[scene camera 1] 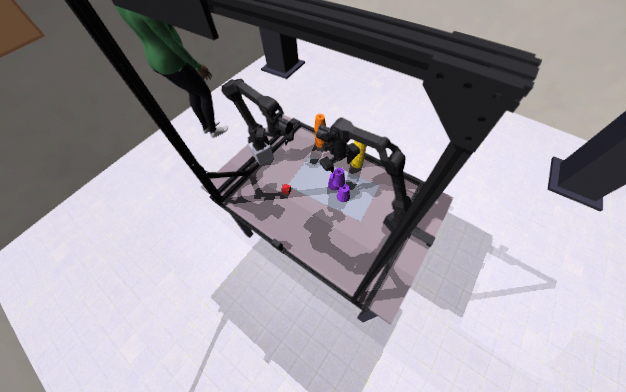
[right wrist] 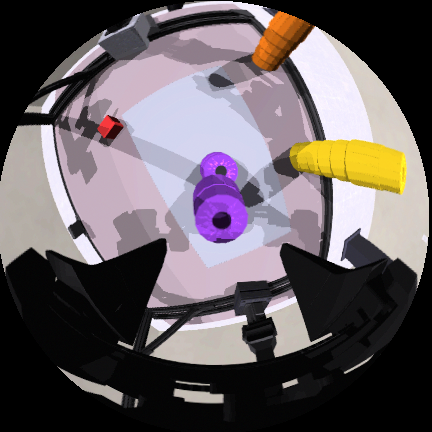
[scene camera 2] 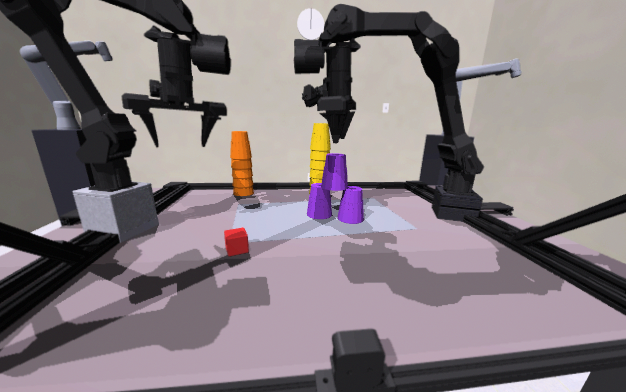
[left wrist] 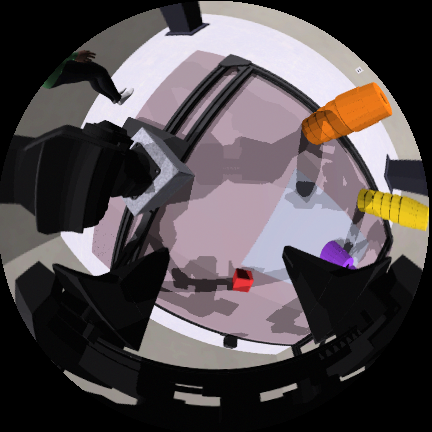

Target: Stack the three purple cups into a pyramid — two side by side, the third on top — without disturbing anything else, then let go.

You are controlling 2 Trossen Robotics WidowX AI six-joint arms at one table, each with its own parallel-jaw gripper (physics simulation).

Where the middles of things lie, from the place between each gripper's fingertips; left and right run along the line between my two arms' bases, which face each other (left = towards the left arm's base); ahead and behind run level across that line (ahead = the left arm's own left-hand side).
The mat (scene camera 2: 285, 220) is 2 cm ahead of my right hand, 4 cm to the left of it and 21 cm below it.
The mat is 40 mm ahead of my left hand, 320 mm to the right of it and 190 mm below it.
